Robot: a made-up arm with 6 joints. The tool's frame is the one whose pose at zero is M. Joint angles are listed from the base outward.
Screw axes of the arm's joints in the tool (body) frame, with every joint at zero. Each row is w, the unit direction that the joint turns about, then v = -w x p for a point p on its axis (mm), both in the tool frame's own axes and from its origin. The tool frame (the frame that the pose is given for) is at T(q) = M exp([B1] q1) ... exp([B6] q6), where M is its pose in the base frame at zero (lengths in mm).
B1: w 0 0 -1 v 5 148 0
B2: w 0 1 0 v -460 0 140
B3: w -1 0 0 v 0 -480 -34
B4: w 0 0 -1 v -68 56 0
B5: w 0 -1 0 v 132 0 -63
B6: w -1 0 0 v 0 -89 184
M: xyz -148 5 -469 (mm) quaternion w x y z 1 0 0 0
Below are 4 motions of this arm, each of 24 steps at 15 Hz.
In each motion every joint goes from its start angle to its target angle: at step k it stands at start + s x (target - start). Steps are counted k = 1, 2, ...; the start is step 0. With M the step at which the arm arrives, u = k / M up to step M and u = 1 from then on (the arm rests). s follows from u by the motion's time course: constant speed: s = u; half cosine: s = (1 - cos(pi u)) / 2; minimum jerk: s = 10 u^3 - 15 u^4 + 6 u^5.
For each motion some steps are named. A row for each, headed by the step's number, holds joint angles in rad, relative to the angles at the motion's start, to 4 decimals.
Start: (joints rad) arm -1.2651 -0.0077 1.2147 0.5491 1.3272 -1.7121
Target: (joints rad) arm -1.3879 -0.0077 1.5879 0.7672 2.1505 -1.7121
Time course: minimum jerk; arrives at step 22
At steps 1, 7, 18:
1: -0.0001 0.0000 0.0003 0.0002 0.0007 0.0000
7: -0.0231 0.0000 0.0701 0.0410 0.1547 0.0000
18: -0.1173 0.0000 0.3564 0.2083 0.7863 0.0000

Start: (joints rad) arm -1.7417 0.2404 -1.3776 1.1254 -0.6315 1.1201
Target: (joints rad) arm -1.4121 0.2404 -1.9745 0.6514 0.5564 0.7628
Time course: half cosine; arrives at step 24
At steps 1, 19, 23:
1: 0.0014 0.0000 -0.0026 -0.0020 0.0051 -0.0015
19: 0.2955 0.0000 -0.5352 -0.4250 1.0652 -0.3204
23: 0.3282 0.0000 -0.5943 -0.4720 1.1828 -0.3558

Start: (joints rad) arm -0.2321 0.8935 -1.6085 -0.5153 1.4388 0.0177
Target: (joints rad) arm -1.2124 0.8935 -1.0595 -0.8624 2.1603 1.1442
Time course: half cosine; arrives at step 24
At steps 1, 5, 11, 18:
1: -0.0042 0.0000 0.0023 -0.0015 0.0031 0.0048
5: -0.1013 0.0000 0.0567 -0.0359 0.0745 0.1164
11: -0.4262 0.0000 0.2387 -0.1509 0.3137 0.4897
18: -0.8367 0.0000 0.4686 -0.2963 0.6158 0.9615

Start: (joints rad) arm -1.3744 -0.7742 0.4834 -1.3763 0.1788 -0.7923
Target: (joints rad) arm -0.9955 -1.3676 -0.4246 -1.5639 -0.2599 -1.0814
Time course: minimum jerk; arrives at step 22
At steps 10, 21, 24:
10: 0.1573 -0.2464 -0.3770 -0.0779 -0.1822 -0.1200
21: 0.3786 -0.5929 -0.9072 -0.1874 -0.4383 -0.2888
24: 0.3789 -0.5934 -0.9080 -0.1876 -0.4387 -0.2891

